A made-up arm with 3 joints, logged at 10 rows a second.
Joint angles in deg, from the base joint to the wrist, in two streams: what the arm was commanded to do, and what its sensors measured. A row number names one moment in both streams.
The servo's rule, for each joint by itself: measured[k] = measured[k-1] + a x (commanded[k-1-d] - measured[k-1]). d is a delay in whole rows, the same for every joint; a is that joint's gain. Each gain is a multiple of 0.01, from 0.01 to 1. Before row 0 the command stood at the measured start. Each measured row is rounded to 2 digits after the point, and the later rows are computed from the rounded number. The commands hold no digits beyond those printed.
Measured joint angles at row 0: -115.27 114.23 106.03
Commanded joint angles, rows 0 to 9: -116.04 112.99 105.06; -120.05 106.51 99.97; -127.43 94.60 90.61; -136.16 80.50 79.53; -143.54 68.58 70.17; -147.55 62.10 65.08; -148.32 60.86 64.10; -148.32 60.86 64.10; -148.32 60.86 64.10; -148.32 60.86 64.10
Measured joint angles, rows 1 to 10: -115.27 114.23 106.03; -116.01 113.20 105.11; -119.89 107.65 100.23; -127.13 96.82 91.09; -135.80 83.27 80.11; -143.23 71.08 70.67; -147.38 63.63 65.36; -148.28 61.33 64.16; -148.32 60.94 64.10; -148.32 60.87 64.10
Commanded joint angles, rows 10 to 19: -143.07 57.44 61.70; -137.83 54.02 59.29; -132.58 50.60 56.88; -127.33 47.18 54.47; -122.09 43.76 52.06; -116.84 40.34 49.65; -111.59 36.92 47.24; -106.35 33.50 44.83; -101.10 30.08 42.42; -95.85 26.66 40.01
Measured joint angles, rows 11 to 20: -148.32 60.86 64.10; -143.28 58.02 61.82; -138.05 54.70 59.42; -132.80 51.30 57.01; -127.55 47.88 54.60; -122.31 44.46 52.19; -117.06 41.04 49.78; -111.81 37.62 47.37; -106.57 34.20 44.96; -101.32 30.78 42.55
